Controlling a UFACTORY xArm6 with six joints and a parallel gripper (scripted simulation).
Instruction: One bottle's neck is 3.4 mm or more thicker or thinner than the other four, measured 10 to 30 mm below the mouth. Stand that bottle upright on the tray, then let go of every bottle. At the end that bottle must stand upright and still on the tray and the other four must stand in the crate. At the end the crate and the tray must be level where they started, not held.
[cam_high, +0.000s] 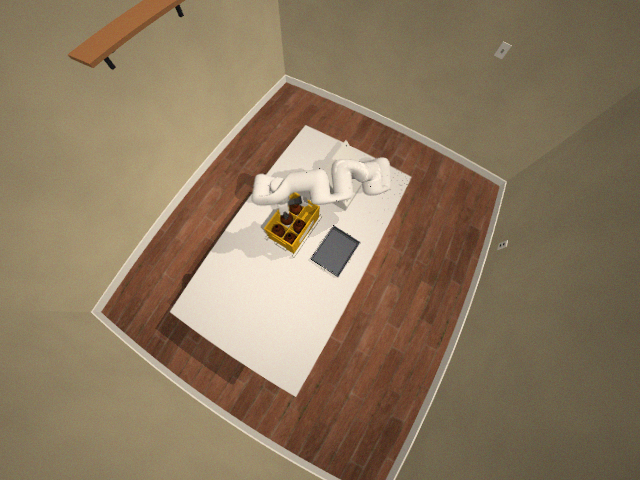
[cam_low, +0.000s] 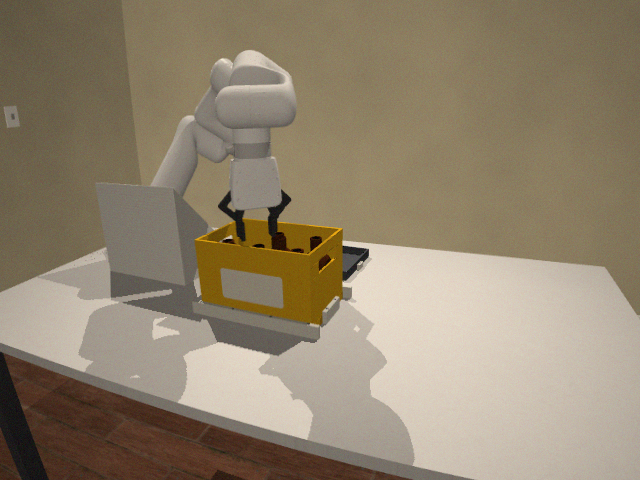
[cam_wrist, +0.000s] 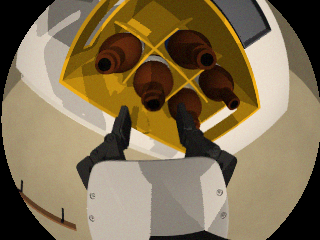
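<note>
Right now my hand is 1 cm short of the yellow crate, 5 cm to the right of it and 11 cm above it. From my hand the other things lie so: dark grey tray (1 cm ahead, 34 cm to the left, 19 cm below); then glass bottle (9 cm ahead, 11 cm below).
</note>
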